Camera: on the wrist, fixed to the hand. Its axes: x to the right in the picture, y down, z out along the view.
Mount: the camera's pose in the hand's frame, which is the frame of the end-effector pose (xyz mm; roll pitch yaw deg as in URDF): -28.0 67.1 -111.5 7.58 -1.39 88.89
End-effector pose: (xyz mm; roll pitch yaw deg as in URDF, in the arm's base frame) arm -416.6 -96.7 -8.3 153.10 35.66 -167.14
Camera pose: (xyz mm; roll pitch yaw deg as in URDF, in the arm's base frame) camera -470.3 -99.3 113.5 148.75 -19.79 119.33
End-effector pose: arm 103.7 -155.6 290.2 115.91 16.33 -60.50
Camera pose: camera 167.3 -124.0 402.7 153.49 -57.90 -120.16
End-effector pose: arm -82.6 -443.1 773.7 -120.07 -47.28 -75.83
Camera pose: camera -213.0 -458.1 751.6 -106.02 35.51 -111.95
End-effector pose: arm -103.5 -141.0 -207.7 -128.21 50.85 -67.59
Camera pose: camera -224.8 -185.5 -175.7 123.85 31.35 156.97
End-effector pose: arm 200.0 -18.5 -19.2 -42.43 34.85 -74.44
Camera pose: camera 149.5 67.0 -107.9 49.73 33.35 41.03
